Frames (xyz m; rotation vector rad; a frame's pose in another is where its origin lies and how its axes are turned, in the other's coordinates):
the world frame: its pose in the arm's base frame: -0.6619 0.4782 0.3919 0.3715 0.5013 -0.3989
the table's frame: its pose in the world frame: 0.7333 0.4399 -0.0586 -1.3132 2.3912 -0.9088
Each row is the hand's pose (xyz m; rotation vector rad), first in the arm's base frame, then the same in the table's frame.
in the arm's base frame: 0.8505 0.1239 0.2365 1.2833 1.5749 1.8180
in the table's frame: -0.2430 -0.9035 -0.1434 -1.5904 -1.0557 1.5292
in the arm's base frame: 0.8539 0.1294 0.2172 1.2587 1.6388 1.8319
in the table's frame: -0.2517 -0.8997 -0.1254 -1.5858 -1.0063 1.4934
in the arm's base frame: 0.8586 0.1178 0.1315 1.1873 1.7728 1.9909
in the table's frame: -0.2610 -0.9056 -0.0395 -1.6809 -0.8341 1.3660
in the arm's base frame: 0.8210 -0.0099 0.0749 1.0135 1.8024 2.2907
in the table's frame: -0.1642 -0.9806 0.0375 -1.8814 -0.6910 1.1435
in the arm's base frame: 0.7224 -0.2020 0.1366 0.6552 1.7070 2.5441
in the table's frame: 0.0360 -1.0788 0.0114 -2.0464 -0.7027 0.8154
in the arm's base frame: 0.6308 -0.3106 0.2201 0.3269 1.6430 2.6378
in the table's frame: 0.1848 -1.1163 -0.0487 -2.0897 -0.7459 0.5433
